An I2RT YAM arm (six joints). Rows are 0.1 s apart.
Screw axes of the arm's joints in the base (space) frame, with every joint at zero. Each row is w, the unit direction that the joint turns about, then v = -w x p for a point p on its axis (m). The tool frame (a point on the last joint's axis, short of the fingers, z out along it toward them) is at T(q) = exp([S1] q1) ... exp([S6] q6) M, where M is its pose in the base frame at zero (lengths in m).
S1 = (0, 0, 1, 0, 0, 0)
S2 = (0, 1, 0, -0.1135, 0, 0.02)
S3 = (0, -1, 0, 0.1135, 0, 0.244)
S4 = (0, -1, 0, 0.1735, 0, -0.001)
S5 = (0, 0, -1, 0, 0.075, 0)
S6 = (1, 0, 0, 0, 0.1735, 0)
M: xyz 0.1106 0 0.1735 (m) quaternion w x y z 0.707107 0 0.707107 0
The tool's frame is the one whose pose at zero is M.
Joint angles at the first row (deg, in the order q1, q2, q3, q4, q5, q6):
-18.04, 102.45, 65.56, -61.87, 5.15, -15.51
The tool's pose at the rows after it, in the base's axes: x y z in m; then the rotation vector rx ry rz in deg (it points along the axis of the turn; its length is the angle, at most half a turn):
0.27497 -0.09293 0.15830 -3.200 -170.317 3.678
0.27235 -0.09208 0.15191 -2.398 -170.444 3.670
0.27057 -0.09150 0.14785 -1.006 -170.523 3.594
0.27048 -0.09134 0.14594 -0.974 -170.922 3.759
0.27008 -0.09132 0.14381 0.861 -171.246 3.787
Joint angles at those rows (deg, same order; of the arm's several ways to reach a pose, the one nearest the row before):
-18.04, 102.46, 64.16, -60.21, 5.15, -15.51
-18.04, 102.46, 62.57, -58.48, 5.15, -16.05
-18.04, 102.45, 61.54, -57.36, 5.15, -16.99
-18.02, 102.46, 61.08, -56.49, 5.13, -17.02
-18.04, 102.45, 60.55, -55.59, 5.13, -18.28

